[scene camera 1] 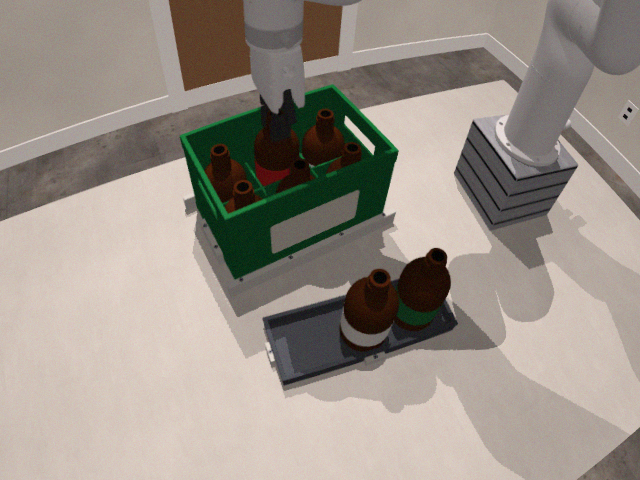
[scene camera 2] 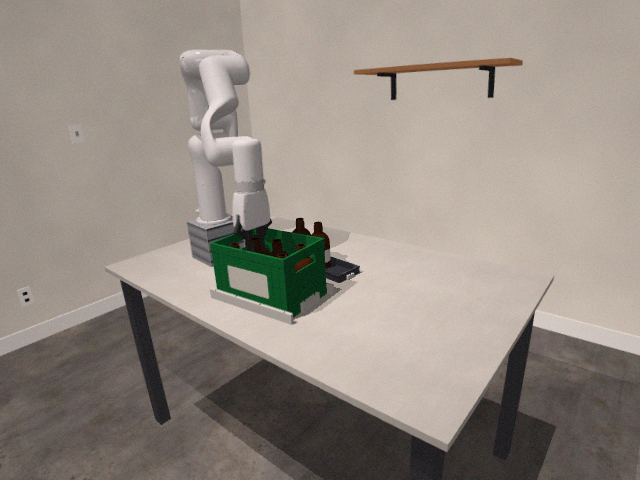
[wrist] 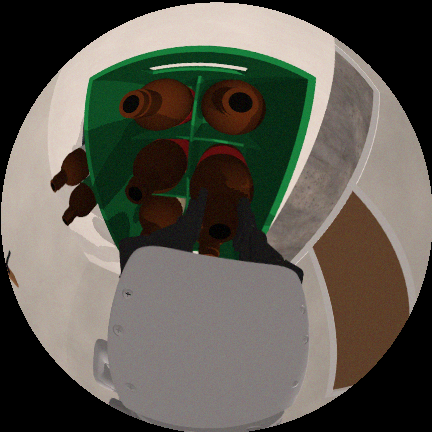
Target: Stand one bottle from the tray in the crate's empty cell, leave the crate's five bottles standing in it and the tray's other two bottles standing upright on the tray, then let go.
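Places are measured from the arm's base along level axes (x back, y right, z up), in centimetres.
Pixels of known places: gripper, fingertip midpoint: [scene camera 1: 276, 131] [scene camera 2: 255, 251] [wrist: 220, 204]; arm's base, link origin: [scene camera 1: 526, 141] [scene camera 2: 214, 220].
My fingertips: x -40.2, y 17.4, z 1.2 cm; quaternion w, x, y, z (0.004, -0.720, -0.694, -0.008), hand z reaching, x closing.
Note:
Ahead of a thing's pixels: the offset from my fingertips to its middle. "spot": to the spot under its first point. Level surfaces: height alone.
My gripper [scene camera 1: 280, 135] [scene camera 2: 254, 242] [wrist: 220, 204] is shut on the neck of a brown bottle with a red label @[dx +0.1, dy +0.1, dz -4.1 cm] [scene camera 1: 275, 155] [wrist: 222, 172]. This bottle is upright, partly down in the far row's middle cell of the green crate @[dx -0.2, dy -4.4, dz -7.0 cm] [scene camera 1: 248, 248] [scene camera 2: 305, 281] [wrist: 290, 112] as seen in scene camera 1. Its red label still shows above the dividers; its base is hidden. Several brown bottles stand in the other cells. On the dark tray @[spot: dx -7.5, dy -27.7, dz -15.3 cm] [scene camera 1: 310, 341] [scene camera 2: 341, 268], a white-label bottle @[dx +0.6, dy -29.5, dz -7.5 cm] [scene camera 1: 364, 322] [scene camera 2: 326, 242] and a green-label bottle @[dx +9.0, dy -30.2, dz -7.5 cm] [scene camera 1: 422, 286] stand upright.
Bottle necks @[dx +8.8, dy +0.1, dz -2.1 cm] [scene camera 1: 324, 124] @[dx -0.1, dy -8.7, dz -7.2 cm] [scene camera 1: 299, 169] @[dx -9.5, dy -0.5, dz -7.2 cm] [scene camera 1: 220, 155] rise close around the fingers inside the crate walls. Low grey rails [scene camera 1: 387, 219] [scene camera 2: 253, 305] edge the crate's base. The arm's striped base block [scene camera 1: 516, 191] [scene camera 2: 201, 242] stands on the table @[dz -15.8 cm] [scene camera 1: 129, 310] [scene camera 2: 413, 310].

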